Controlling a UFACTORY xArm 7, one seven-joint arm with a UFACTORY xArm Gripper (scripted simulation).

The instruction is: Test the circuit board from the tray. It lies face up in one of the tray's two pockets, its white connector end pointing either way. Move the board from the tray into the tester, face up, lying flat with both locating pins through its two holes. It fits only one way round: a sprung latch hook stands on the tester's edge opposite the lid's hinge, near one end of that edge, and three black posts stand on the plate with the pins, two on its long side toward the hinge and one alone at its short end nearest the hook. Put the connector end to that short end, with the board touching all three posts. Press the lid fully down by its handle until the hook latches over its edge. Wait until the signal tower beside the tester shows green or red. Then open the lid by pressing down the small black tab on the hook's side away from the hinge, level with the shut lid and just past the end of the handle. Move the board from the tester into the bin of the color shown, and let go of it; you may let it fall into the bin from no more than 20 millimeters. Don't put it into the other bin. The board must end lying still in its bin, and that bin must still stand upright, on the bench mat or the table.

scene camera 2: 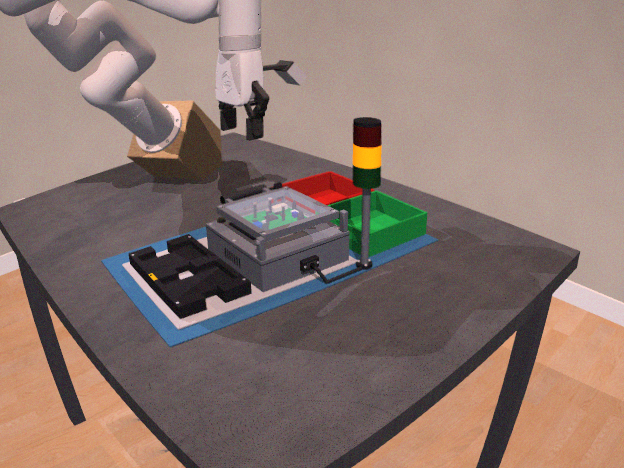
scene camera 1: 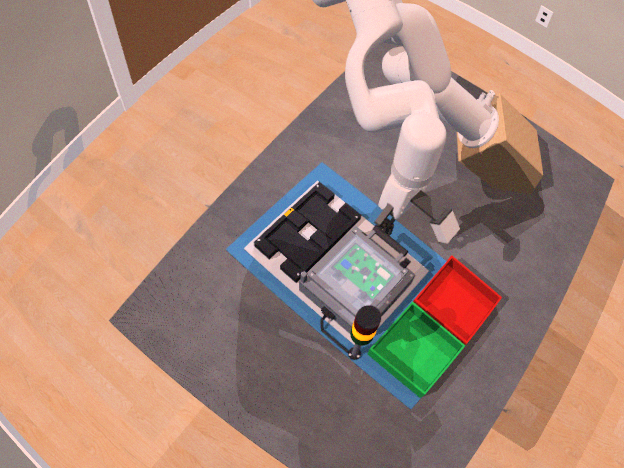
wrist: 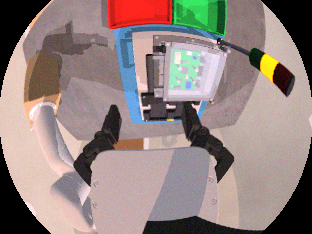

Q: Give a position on a clear lid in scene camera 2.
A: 276, 213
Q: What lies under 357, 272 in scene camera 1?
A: A clear lid.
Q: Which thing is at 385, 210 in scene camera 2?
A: A green bin.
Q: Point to a clear lid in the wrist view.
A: At 192, 72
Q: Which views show the gripper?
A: Scene camera 2, scene camera 1 and the wrist view: all of them.
